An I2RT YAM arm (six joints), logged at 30 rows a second.
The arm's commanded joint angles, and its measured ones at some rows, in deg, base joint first. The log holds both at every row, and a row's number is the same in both.
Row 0, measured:
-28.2 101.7 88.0 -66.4 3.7 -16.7
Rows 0 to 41, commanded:
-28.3 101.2 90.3 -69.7 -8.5 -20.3
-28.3 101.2 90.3 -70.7 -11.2 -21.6
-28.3 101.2 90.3 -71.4 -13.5 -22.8
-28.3 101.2 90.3 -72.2 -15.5 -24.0
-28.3 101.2 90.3 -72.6 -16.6 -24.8
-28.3 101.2 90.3 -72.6 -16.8 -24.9
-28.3 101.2 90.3 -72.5 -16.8 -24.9
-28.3 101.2 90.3 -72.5 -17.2 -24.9
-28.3 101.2 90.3 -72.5 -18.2 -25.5
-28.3 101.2 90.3 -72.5 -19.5 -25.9
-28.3 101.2 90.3 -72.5 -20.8 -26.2
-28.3 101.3 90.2 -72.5 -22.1 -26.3
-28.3 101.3 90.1 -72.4 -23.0 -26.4
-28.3 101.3 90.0 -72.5 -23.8 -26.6
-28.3 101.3 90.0 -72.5 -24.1 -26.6
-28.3 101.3 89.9 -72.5 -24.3 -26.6
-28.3 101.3 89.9 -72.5 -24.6 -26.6
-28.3 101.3 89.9 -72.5 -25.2 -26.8
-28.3 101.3 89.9 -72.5 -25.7 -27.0
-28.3 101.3 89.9 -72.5 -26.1 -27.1
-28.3 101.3 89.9 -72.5 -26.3 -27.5
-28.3 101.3 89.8 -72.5 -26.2 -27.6
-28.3 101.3 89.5 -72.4 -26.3 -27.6
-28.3 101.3 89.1 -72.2 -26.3 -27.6
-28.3 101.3 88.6 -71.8 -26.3 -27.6
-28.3 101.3 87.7 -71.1 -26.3 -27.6
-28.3 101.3 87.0 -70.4 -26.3 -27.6
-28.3 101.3 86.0 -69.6 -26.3 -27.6
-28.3 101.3 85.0 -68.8 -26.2 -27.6
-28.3 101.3 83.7 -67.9 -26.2 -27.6
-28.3 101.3 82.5 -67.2 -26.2 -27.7
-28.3 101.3 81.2 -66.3 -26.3 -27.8
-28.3 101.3 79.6 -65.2 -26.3 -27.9
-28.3 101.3 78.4 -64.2 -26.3 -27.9
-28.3 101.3 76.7 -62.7 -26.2 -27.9
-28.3 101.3 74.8 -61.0 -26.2 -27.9
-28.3 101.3 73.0 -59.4 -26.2 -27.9
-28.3 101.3 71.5 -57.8 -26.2 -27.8
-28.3 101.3 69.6 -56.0 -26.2 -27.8
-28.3 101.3 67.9 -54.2 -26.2 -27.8
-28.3 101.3 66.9 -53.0 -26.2 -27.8
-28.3 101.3 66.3 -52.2 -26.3 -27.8
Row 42, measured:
-29.1 100.9 70.6 -52.6 -25.7 -27.1
